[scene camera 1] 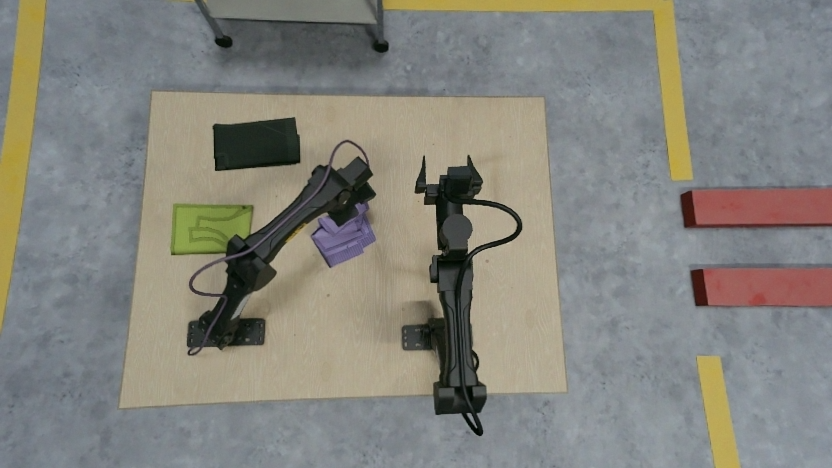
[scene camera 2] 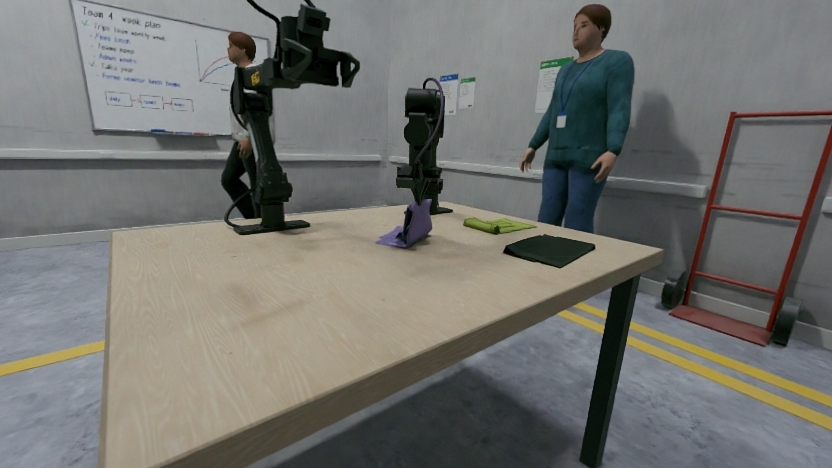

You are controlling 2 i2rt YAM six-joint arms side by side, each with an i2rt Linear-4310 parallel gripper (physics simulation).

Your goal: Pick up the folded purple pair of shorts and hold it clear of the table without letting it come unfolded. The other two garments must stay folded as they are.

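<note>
The purple shorts are bunched in layers near the table's middle. Their upper part stands upright under my left gripper; a lower flap spreads out and appears to rest on the table. My left gripper is shut on their top edge; its fingertips are hidden from above by the wrist. My right gripper is open and empty, high above the table. A folded yellow-green garment lies flat, partly beneath the left arm in scene camera 1. A folded dark garment lies flat nearby.
The wooden table carries both arms. A grey cart stands beyond its top edge in scene camera 1. Red beams lie at the right. In scene camera 2, two people and a red hand truck stand behind.
</note>
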